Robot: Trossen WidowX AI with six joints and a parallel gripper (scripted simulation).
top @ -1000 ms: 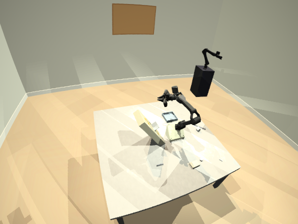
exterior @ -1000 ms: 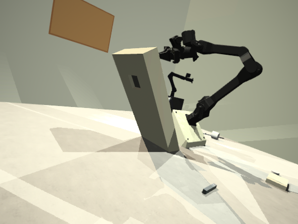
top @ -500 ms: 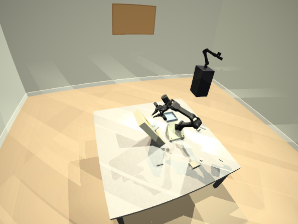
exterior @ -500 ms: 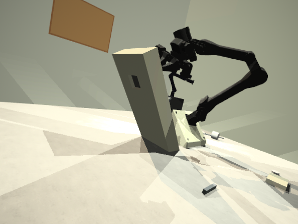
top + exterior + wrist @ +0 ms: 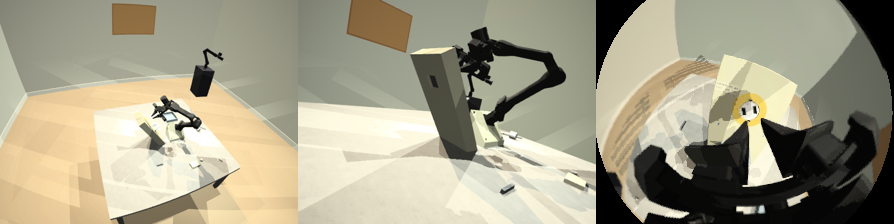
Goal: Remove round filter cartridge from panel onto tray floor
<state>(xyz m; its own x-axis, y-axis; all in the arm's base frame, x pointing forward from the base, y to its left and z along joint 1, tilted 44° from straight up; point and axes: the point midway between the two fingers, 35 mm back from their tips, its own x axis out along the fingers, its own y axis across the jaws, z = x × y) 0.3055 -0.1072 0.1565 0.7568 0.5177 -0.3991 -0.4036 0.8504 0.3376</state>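
Now: gripper tip 60 mm short of the round filter cartridge, 10 mm to the right of it and 40 mm above it. Round my gripper tip: dark block: 30 mm behind, 310 mm to the left, 300 mm below; then flat cream pad: 350 mm behind, 380 mm to the left, 300 mm below; then square grey-rimmed tray: 340 mm behind, 320 mm to the right, 300 mm below.
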